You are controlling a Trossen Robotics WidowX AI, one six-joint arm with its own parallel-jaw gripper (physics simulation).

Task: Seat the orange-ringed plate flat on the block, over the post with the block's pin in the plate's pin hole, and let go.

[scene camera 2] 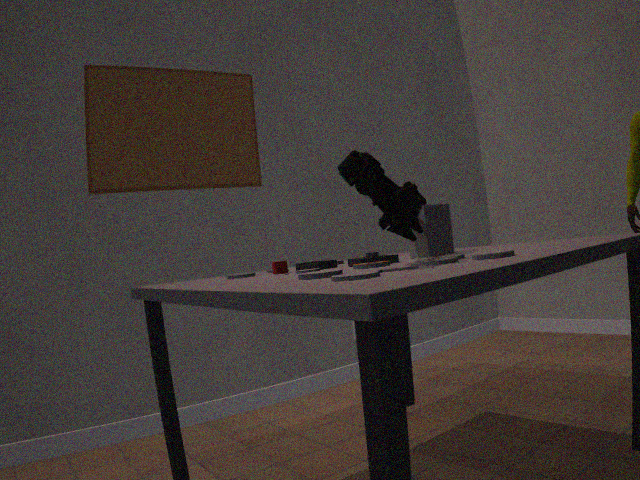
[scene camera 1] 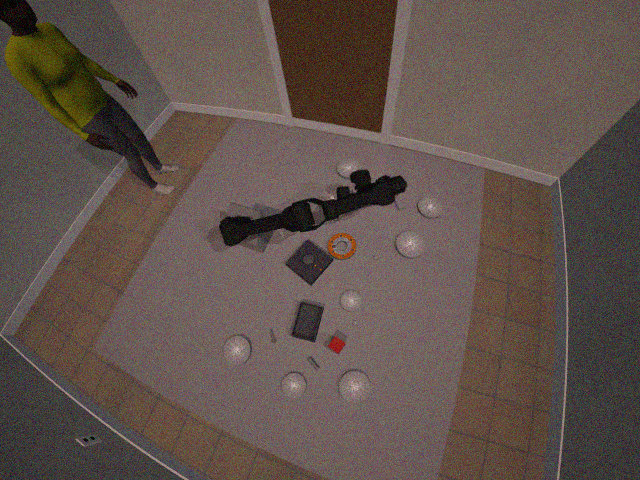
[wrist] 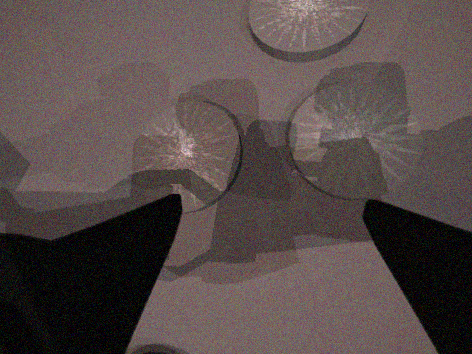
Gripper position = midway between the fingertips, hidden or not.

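Observation:
Nothing is held in my gripper (scene camera 2: pixel 418 236), and it is open. I can see my gripper (wrist: pixel 272 205) in the wrist view as well.

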